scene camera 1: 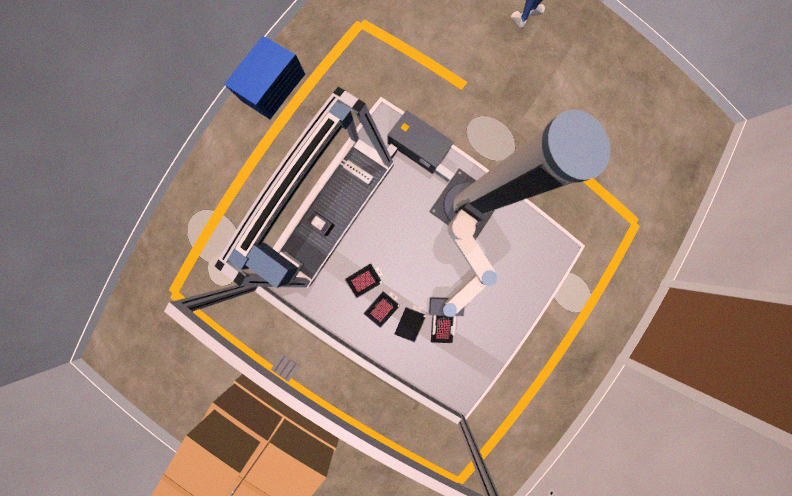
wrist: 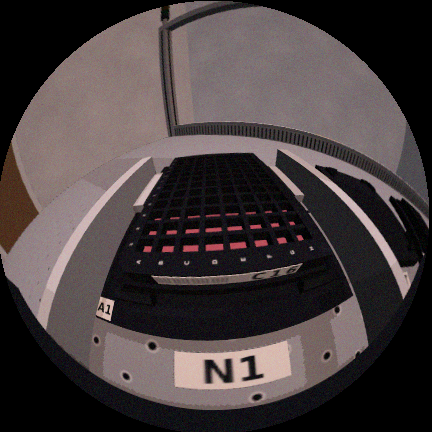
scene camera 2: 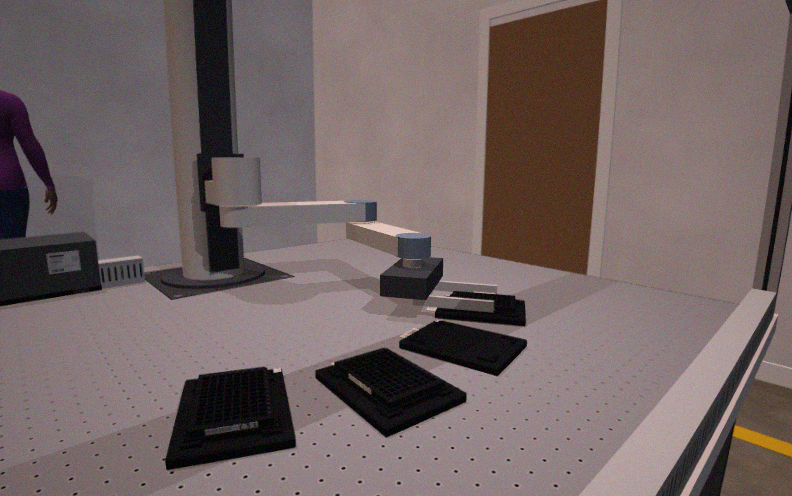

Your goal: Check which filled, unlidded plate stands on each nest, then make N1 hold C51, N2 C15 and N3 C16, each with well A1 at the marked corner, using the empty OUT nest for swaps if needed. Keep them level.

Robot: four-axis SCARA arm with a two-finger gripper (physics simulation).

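Places are measured from the arm's base along level axes (x ahead, y left, z up), in centimetres.
Pixels of known places: gripper, fingertip midpoint: [scene camera 1: 443, 334] [wrist: 215, 159] [scene camera 2: 495, 297]; arm's base, origin of the base link: [scene camera 2: 215, 279].
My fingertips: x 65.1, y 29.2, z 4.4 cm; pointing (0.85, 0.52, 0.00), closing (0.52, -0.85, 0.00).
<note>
For each thing: its top centre in the pictures, then the offset to it from my fingertips. "spot": a spot on its surface instead.
- Plate C16, middle of its top: [wrist: 217, 178] [scene camera 2: 482, 299] [scene camera 1: 443, 329] dz -0.5, dx -2.1, dy -1.3 cm
- nest N1, middle of its top: [wrist: 217, 190] [scene camera 2: 482, 303] [scene camera 1: 443, 329] dz -1.3, dx -2.1, dy -1.3 cm
- A1 tag, surface spot: [wrist: 104, 308] spot: dz -1.9, dx -11.5, dy -0.6 cm
- neighbouring nest, middle of its top: [wrist: 373, 198] [scene camera 2: 463, 337] [scene camera 1: 410, 325] dz -1.3, dx +6.2, dy -17.4 cm
- dark grey box, surface spot: [scene camera 2: 46, 265] spot: dz +4.1, dx -68.7, dy -63.9 cm
Plate C16 [scene camera 1: 443, 330] [wrist: 215, 235], black with pink-filled wells, sits level in nest N1 [wrist: 225, 315]. Its A1 well is at the near left corner, beside the A1 tag [wrist: 104, 308] in the wrist view. My gripper [scene camera 1: 443, 324] [scene camera 2: 495, 296] [wrist: 215, 159] is shut on C16, pads against its two long sides. The neighbouring nest [scene camera 1: 410, 324] [scene camera 2: 464, 344] [wrist: 365, 207] holds no plate. Beyond it stand a filled plate [scene camera 1: 382, 309] [scene camera 2: 390, 373] and another filled plate [scene camera 1: 362, 281] [scene camera 2: 233, 397], each on a nest. Their codes and the other nest names are unreadable.
The arm's column [scene camera 1: 514, 169] [scene camera 2: 184, 134] stands behind the nests. A gantry machine [scene camera 1: 286, 181] is at the table's left in scene camera 1, with a dark grey box [scene camera 1: 419, 140] [scene camera 2: 46, 265] near the column. A raised rail [scene camera 2: 689, 385] runs along the table's edge.
</note>
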